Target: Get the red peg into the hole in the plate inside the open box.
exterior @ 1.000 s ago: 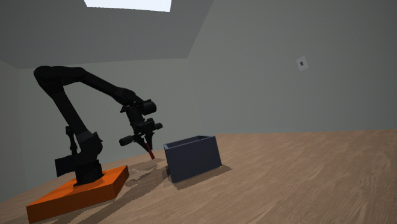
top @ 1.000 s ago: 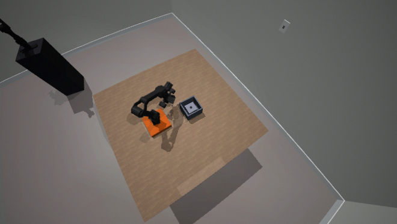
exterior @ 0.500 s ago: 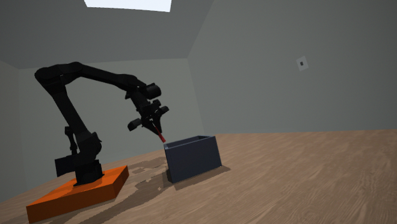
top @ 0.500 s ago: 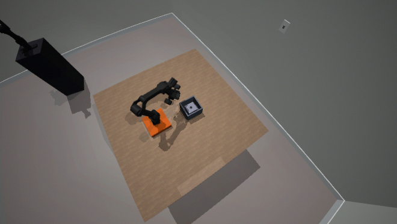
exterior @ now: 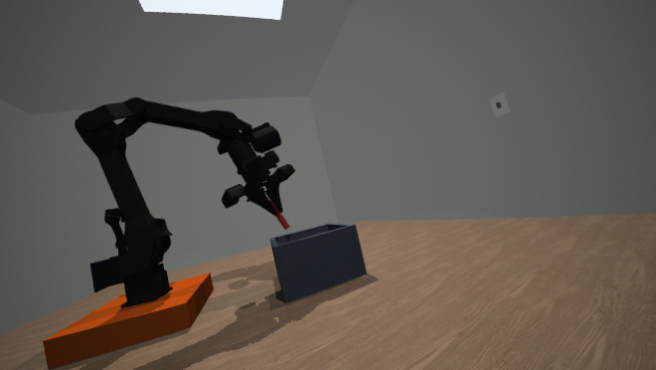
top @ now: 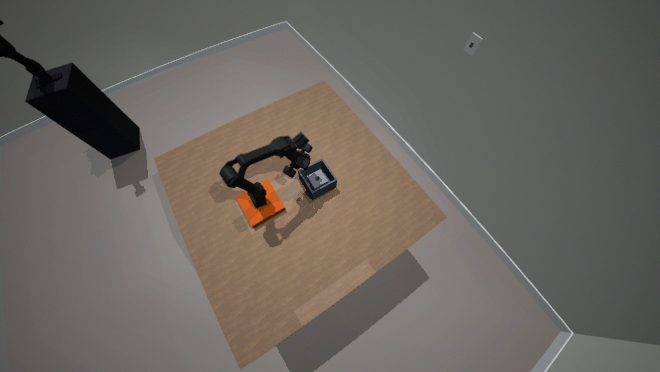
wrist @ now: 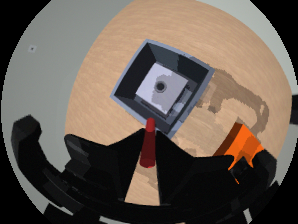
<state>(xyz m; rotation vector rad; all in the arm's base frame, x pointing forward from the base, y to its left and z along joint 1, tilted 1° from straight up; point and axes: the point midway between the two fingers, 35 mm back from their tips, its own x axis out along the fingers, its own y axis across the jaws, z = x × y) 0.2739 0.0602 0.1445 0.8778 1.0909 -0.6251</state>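
Now: gripper tip 11 cm above the light grey plate, 6 cm short of it and 5 cm to the left of it. Round my gripper tip: dark blue box (13 cm below, 6 cm ahead, 5 cm to the right); red peg (1 cm to the left).
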